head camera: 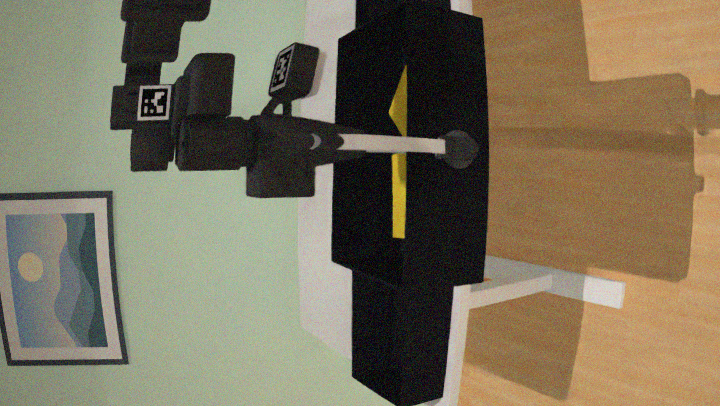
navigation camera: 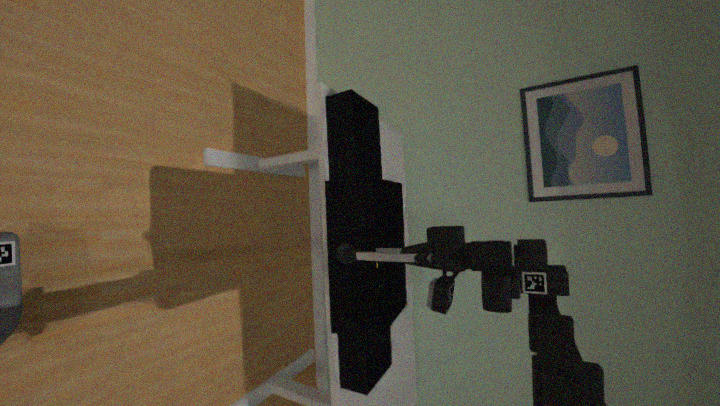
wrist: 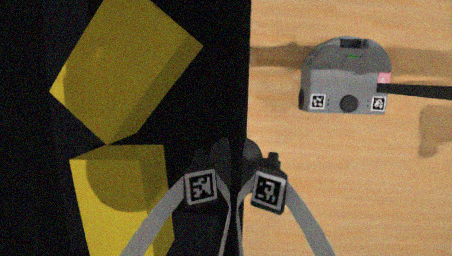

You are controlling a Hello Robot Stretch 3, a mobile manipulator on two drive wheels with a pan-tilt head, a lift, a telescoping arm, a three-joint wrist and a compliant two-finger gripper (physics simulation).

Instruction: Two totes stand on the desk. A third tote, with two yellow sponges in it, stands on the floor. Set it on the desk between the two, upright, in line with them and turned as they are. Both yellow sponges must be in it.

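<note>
The held tote [head camera: 443, 221] [navigation camera: 363, 211] [wrist: 215, 90] is black and upright, between the other two black totes [head camera: 398, 332] [navigation camera: 352, 136] along the desk [head camera: 316, 226] [navigation camera: 403, 363]. It looks larger and nearer, and hides the desk's front edge in the head view. Whether its hidden bottom touches the desk cannot be told. One yellow sponge [head camera: 399, 100] [wrist: 120, 70] lies turned inside it; the second yellow sponge [head camera: 398, 201] [wrist: 105, 225] lies beside it. My gripper [head camera: 459, 148] [navigation camera: 346, 253] [wrist: 235, 156] is shut on its front wall.
My grey base [navigation camera: 9, 282] [wrist: 345, 90] stands on the wood floor [head camera: 655, 342] [navigation camera: 100, 100] in front of the desk. A desk leg [head camera: 605, 292] [navigation camera: 226, 158] reaches out over the floor. A framed picture [head camera: 55, 277] [navigation camera: 584, 136] hangs on the green wall behind.
</note>
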